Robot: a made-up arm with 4 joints.
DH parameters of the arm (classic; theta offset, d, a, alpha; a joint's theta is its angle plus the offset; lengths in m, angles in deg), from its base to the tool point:
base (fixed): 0 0 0 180
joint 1: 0 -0.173 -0.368 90
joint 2: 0 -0.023 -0.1 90
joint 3: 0 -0.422 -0.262 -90
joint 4: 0 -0.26 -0.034 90
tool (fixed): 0 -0.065 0 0
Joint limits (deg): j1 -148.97..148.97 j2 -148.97..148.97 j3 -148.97..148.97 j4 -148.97..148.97
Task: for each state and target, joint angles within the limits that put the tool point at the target. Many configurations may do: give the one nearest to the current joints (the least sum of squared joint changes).
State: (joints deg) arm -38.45 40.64 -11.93 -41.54
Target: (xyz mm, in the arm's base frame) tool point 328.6 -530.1 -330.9
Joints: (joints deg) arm -86.14 -4.95 28.56 -49.56
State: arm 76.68 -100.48 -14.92 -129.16
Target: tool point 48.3 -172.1 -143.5
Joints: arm 38.86 -101.47 -39.21 -103.12
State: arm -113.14 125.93 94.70 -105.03
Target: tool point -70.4 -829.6 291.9
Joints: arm -76.55 130.44 107.56 -116.37
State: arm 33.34 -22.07 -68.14 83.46
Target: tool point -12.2 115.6 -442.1
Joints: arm 52.75 -73.81 -49.14 56.52
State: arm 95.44 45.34 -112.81 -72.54
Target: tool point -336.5 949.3 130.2
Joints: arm 62.27 46.55 -77.96 -56.96
